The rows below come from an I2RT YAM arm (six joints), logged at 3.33 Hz.
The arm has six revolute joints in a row. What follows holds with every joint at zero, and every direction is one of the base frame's. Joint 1 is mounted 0.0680 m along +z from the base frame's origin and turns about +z. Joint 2 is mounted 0.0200 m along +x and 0.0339 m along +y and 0.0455 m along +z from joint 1 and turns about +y. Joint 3 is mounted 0.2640 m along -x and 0.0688 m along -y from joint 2 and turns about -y. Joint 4 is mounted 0.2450 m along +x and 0.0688 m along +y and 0.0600 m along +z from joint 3 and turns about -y. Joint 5 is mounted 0.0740 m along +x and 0.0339 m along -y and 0.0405 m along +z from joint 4 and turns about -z. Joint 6 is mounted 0.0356 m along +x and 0.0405 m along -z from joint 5 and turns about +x. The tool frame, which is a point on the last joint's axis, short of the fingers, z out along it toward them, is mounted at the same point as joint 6; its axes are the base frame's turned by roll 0.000, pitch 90.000 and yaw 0.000 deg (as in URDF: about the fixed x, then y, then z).
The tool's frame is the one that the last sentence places.
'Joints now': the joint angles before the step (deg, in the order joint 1, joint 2, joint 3, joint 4, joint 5, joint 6). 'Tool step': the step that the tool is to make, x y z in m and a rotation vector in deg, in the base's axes. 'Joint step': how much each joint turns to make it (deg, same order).
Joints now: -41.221, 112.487, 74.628, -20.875, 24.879, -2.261
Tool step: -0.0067, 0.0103, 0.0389, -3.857, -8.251, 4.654
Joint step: 0.090, -7.833, -3.495, 5.329, -4.729, -2.376
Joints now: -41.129, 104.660, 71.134, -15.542, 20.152, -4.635
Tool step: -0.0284, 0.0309, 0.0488, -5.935, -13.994, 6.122
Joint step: 0.001, -14.797, -9.903, 9.731, -7.698, -0.565
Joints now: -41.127, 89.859, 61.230, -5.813, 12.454, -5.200
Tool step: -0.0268, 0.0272, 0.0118, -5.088, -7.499, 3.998
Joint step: 0.083, -10.368, -10.060, 8.877, -3.936, -1.016
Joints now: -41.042, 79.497, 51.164, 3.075, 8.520, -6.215
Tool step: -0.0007, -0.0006, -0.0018, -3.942, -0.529, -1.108
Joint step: 0.072, -0.080, -1.871, 5.105, 2.133, -1.963
